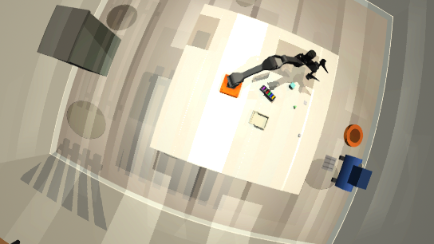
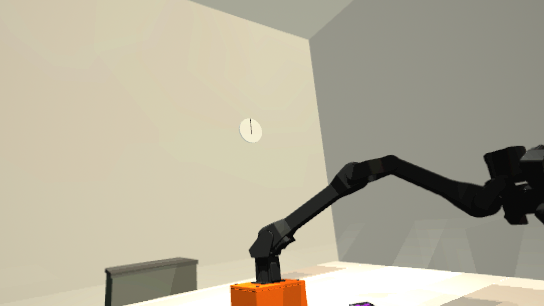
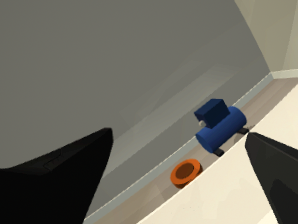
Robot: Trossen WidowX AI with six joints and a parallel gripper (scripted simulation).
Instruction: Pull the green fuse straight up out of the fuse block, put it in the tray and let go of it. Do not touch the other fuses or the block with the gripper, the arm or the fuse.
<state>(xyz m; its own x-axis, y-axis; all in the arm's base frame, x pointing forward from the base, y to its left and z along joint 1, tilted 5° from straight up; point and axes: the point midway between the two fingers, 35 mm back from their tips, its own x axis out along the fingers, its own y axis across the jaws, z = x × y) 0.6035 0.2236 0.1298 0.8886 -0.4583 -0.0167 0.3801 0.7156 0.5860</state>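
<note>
The green fuse lies 33 cm behind my gripper tip, 20 cm to the right of it and 20 cm below it. From my gripper tip the other things lie so: yellow fuse: 30 cm behind, 22 cm to the right, 20 cm below; blue fuse: 31 cm behind, 21 cm to the right, 20 cm below; red fuse: 35 cm behind, 19 cm to the right, 20 cm below.
</note>
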